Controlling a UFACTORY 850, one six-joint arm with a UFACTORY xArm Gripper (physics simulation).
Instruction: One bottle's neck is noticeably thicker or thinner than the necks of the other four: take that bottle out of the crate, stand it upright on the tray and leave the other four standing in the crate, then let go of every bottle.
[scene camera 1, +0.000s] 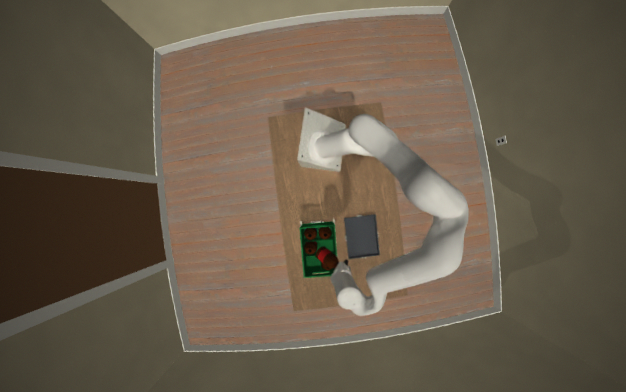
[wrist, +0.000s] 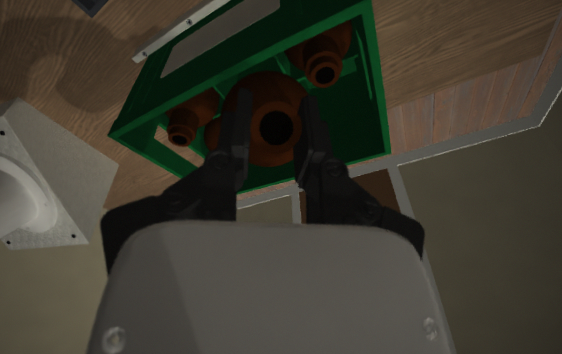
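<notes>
The gripper (scene camera 1: 341, 265) (wrist: 276, 102) is shut on the neck of a brown bottle with a red label (scene camera 1: 328, 259) (wrist: 265, 89). This bottle looks tilted and is over the right front part of the green crate (scene camera 1: 312, 274) (wrist: 382, 100); whether its base is clear of the crate cannot be told. Other brown bottles stand in the crate: one at the back left (scene camera 1: 310, 234), one at the back right (scene camera 1: 325, 233) and one at the middle left (scene camera 1: 310, 248). Another bottle is hidden in the scene view. The dark grey tray (scene camera 1: 362, 236) (wrist: 91, 4) lies right of the crate.
The robot's base plate (scene camera 1: 308, 135) (wrist: 60, 200) is bolted at the back of the wooden table (scene camera 1: 290, 200). The arm (scene camera 1: 425, 260) curves round the right side of the tray. The crate's walls stand close around the bottles, and a narrow strip of table separates crate and tray.
</notes>
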